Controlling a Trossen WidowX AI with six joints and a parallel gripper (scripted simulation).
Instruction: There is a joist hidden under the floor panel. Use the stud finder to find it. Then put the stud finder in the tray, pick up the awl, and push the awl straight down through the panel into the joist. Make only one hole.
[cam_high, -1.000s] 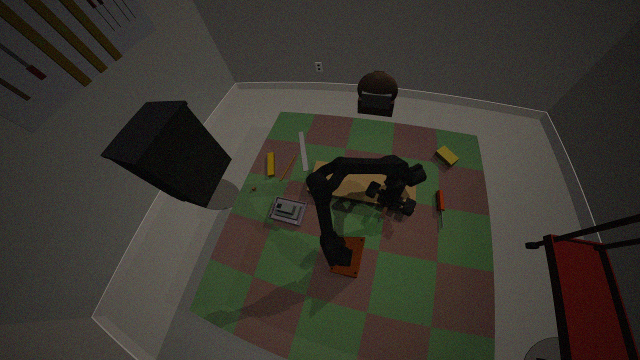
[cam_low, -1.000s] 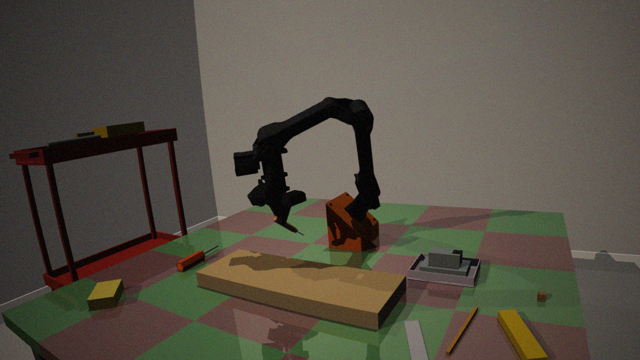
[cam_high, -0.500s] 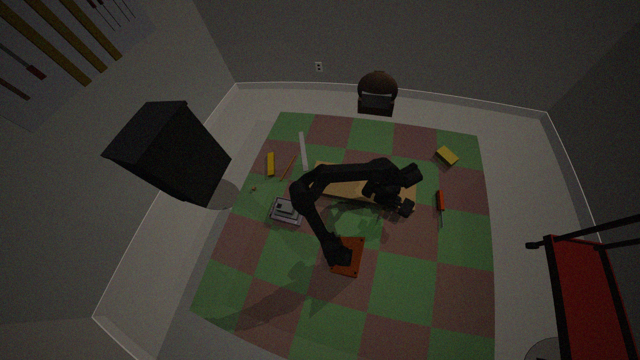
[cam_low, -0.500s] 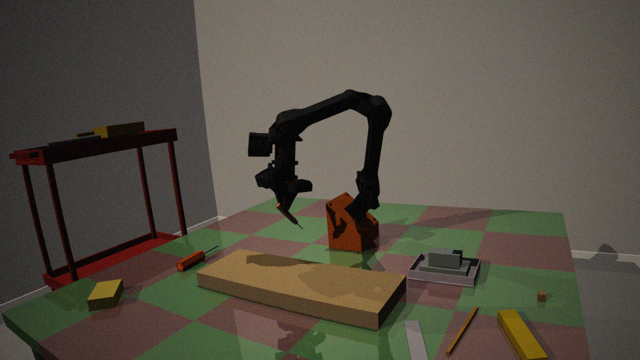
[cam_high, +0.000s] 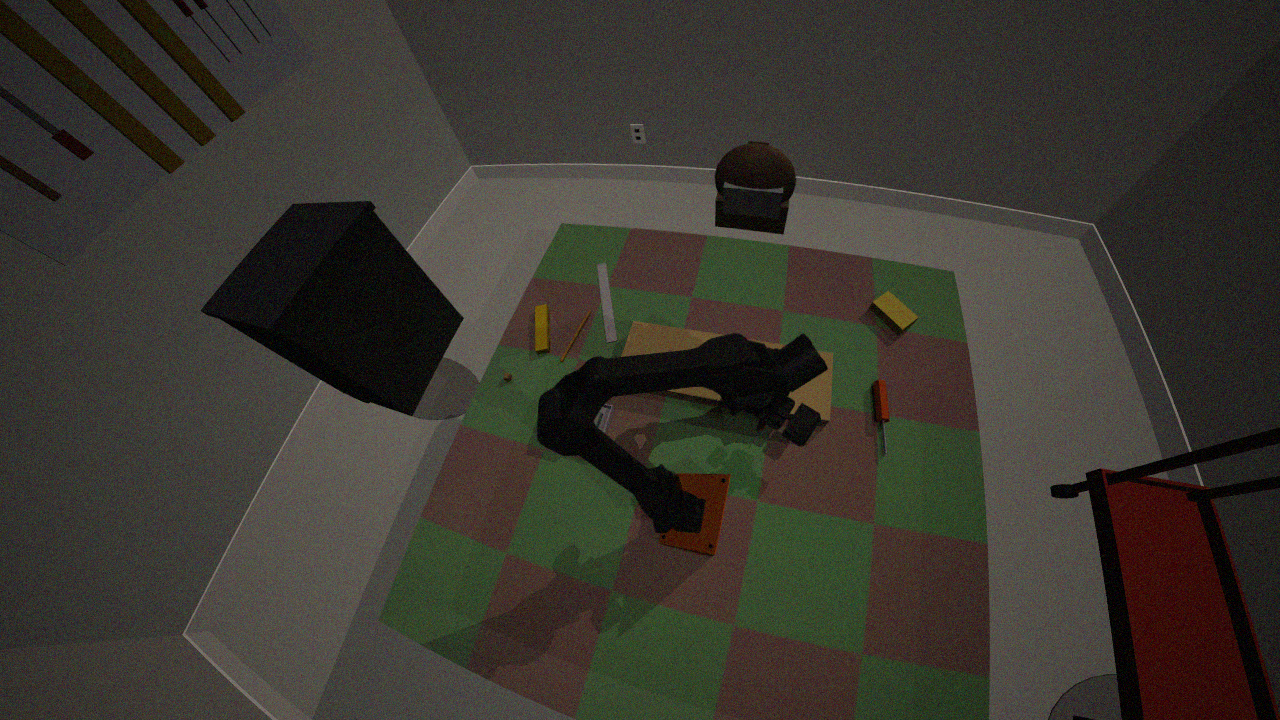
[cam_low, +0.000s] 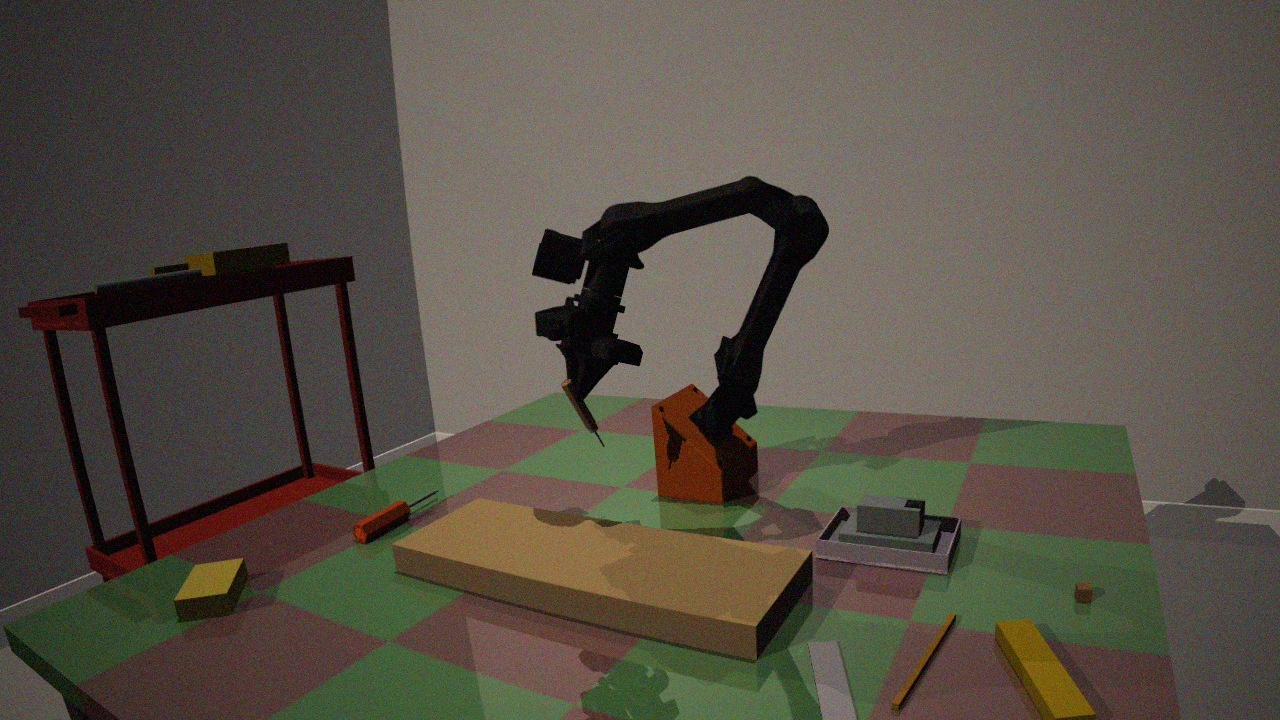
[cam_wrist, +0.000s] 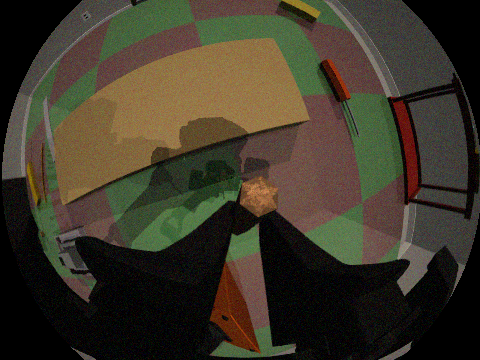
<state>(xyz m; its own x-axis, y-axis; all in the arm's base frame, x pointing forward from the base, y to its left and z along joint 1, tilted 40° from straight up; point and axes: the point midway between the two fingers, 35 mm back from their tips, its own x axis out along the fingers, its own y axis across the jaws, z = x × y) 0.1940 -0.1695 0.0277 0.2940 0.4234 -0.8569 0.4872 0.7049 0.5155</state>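
Now: gripper tip 40 mm above the wooden-handled awl, 20 mm past it and 10 mm to the right of it. From my gripper tip the other things lie so: orange-handled screwdriver 300 mm to the right, 170 mm below, 70 mm ahead; then grey tray 440 mm to the left, 170 mm below, 30 mm behind; then grey stud finder 450 mm to the left, 140 mm below, 30 mm behind.
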